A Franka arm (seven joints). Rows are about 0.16 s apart.
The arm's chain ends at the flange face. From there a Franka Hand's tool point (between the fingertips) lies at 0.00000 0.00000 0.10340 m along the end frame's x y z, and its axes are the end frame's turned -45 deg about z.
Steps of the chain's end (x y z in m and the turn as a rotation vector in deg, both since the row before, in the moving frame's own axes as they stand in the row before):
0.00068, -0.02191, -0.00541, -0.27, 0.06, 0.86
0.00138, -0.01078, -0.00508, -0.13, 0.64, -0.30
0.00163, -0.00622, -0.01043, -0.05, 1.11, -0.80
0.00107, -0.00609, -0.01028, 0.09, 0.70, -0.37
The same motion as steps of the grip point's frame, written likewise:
0.01570, -0.01459, -0.00541, -0.23, -0.15, 0.86
0.00925, -0.00567, -0.00509, -0.54, 0.36, -0.30
0.00691, -0.00177, -0.01045, -0.82, 0.75, -0.80
0.00607, -0.00277, -0.01029, -0.43, 0.56, -0.37

